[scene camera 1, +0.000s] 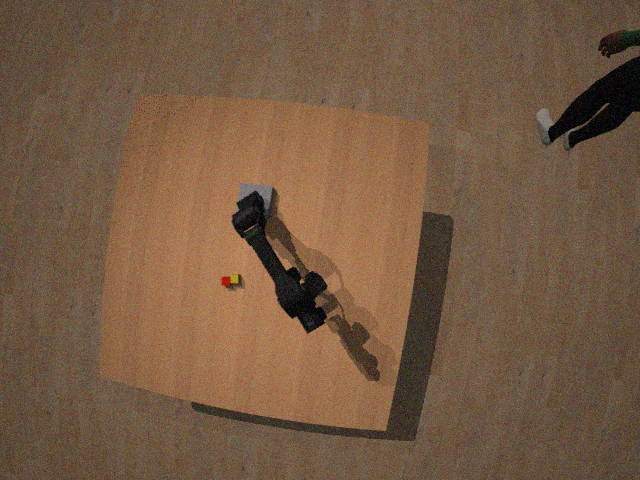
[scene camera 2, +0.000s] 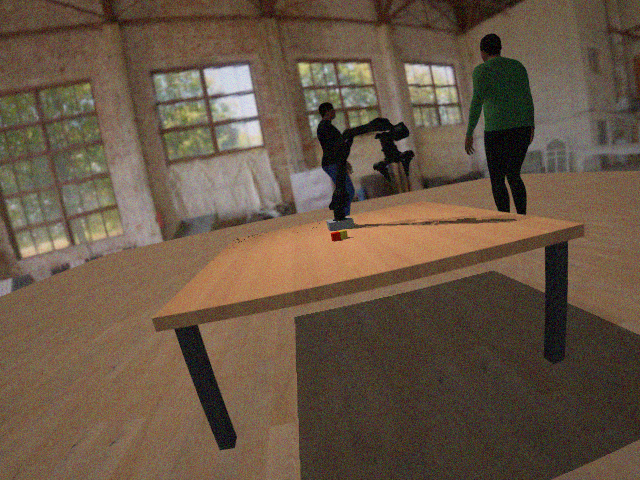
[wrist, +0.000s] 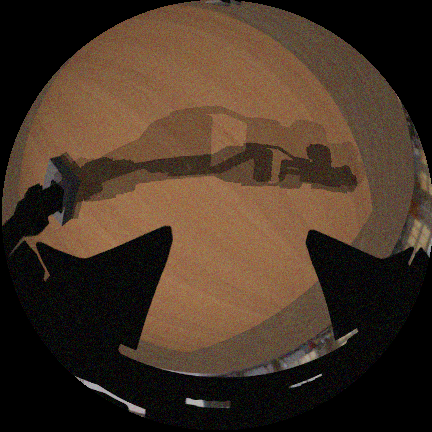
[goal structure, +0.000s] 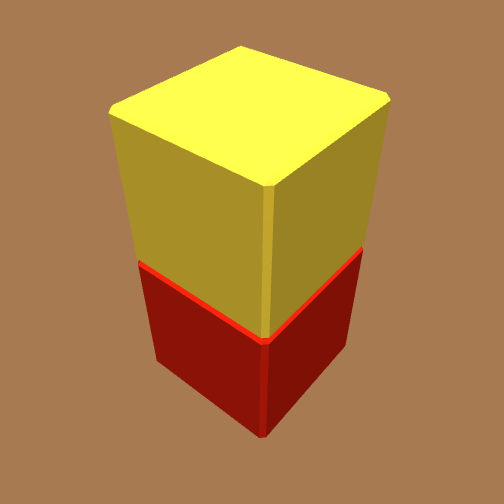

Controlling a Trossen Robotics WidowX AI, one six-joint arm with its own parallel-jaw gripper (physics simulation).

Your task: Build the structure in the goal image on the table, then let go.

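Places are measured from the arm's base along level axes (x ahead, y left, z up), in centimetres.
Pixels of known places: gripper, fingertip midpoint: (scene camera 2: pixel 398 179) (wrist: pixel 243 235); arm's base, origin of the base link: (scene camera 2: pixel 340 219) (wrist: pixel 55 195).
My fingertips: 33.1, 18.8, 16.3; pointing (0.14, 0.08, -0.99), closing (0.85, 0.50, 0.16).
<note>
For each thing: its top centre in the pictures, then the offset to it from my fingertips, as dx, dy, dz. Level surfaces: height alone.
- red block, middle of its top: (scene camera 1: pixel 225 281) (scene camera 2: pixel 335 232) -5.0, -31.5, -17.3
- yellow block, middle of its top: (scene camera 1: pixel 234 278) (scene camera 2: pixel 342 230) -5.9, -28.1, -17.3
- table, its level: dz -20.6
A red block (scene camera 1: pixel 225 281) (scene camera 2: pixel 335 236) and a yellow block (scene camera 1: pixel 235 279) (scene camera 2: pixel 343 235) sit side by side on the table (scene camera 1: pixel 180 335) (scene camera 2: pixel 268 268) (wrist: pixel 125 65), apparently touching and at about the same height. They lie to the left of the arm in the first scene view. Neither block shows in the wrist view. My gripper (scene camera 1: pixel 311 302) (scene camera 2: pixel 395 167) (wrist: pixel 243 235) is open and empty, with its fingers wide apart. It points down high above the table, to the right of the blocks in both scene views.
The arm stands on a grey base plate (scene camera 1: pixel 266 192) (scene camera 2: pixel 340 224) (wrist: pixel 50 172), near the blocks. Arm shadows fall across the table. A person in green (scene camera 2: pixel 506 93) stands beyond the table's right side, and a person in dark clothes (scene camera 2: pixel 328 139) stands behind the arm.
</note>
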